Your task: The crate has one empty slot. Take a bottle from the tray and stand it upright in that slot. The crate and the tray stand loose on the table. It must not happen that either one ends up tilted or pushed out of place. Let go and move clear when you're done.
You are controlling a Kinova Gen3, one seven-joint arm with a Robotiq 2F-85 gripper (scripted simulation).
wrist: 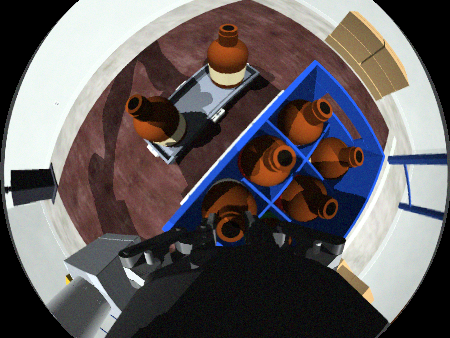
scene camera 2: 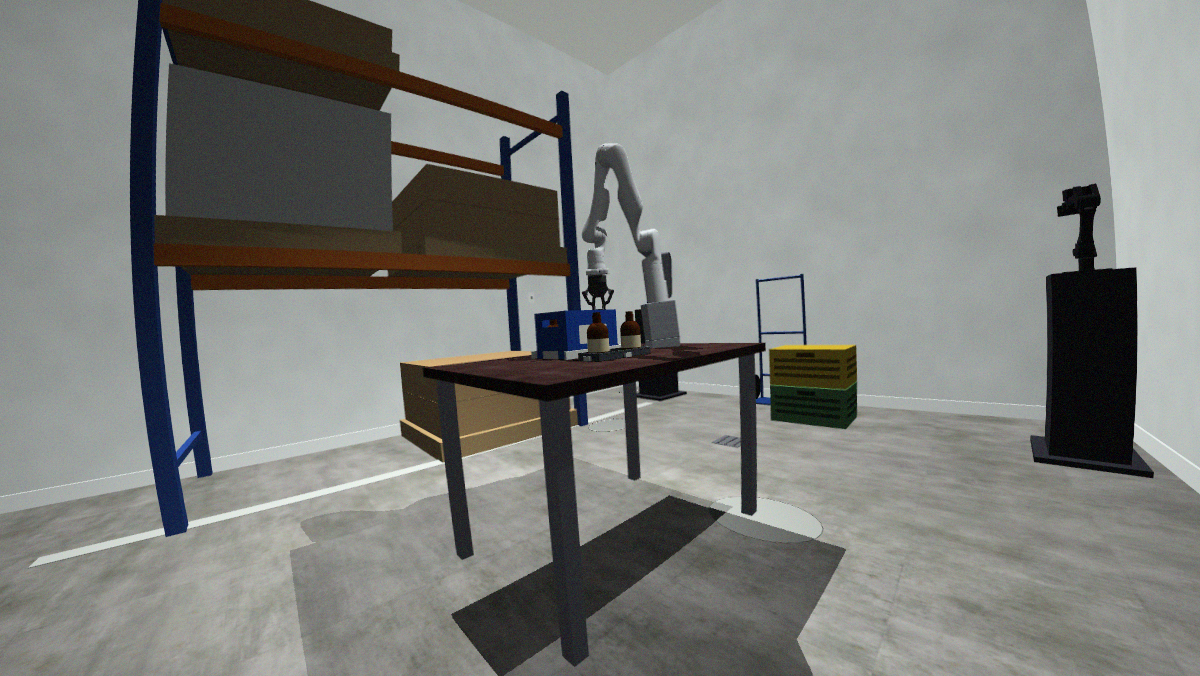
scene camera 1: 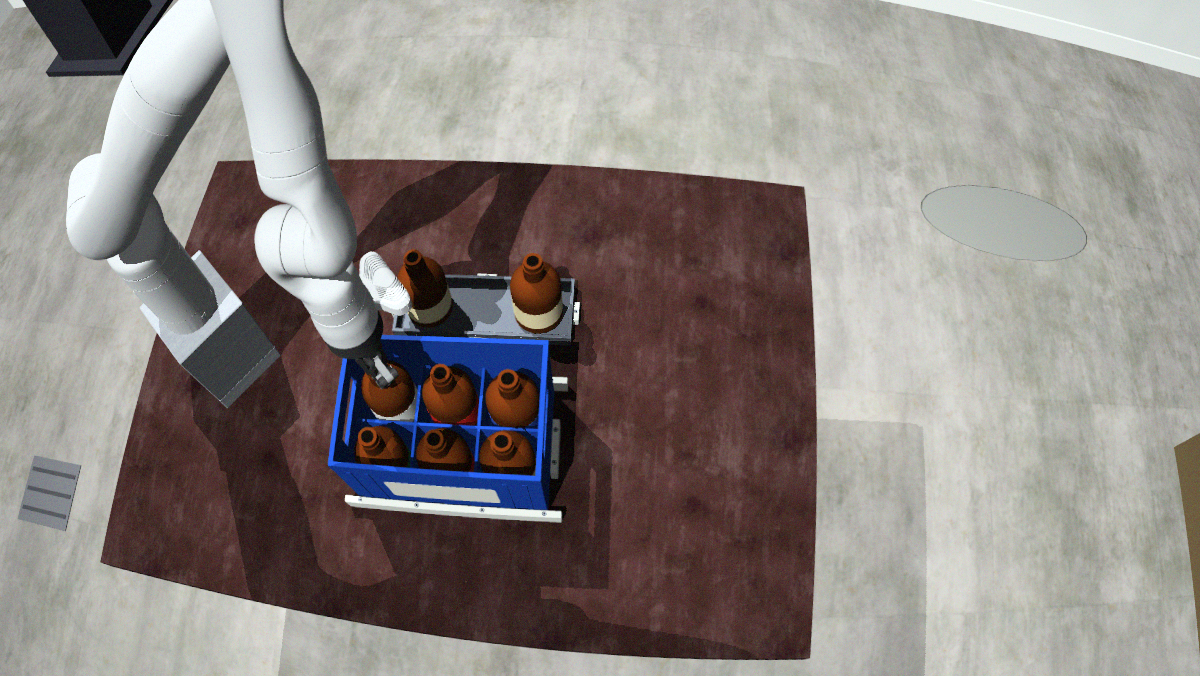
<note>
I see my gripper, a brown bottle, a grey tray and a blue crate.
</note>
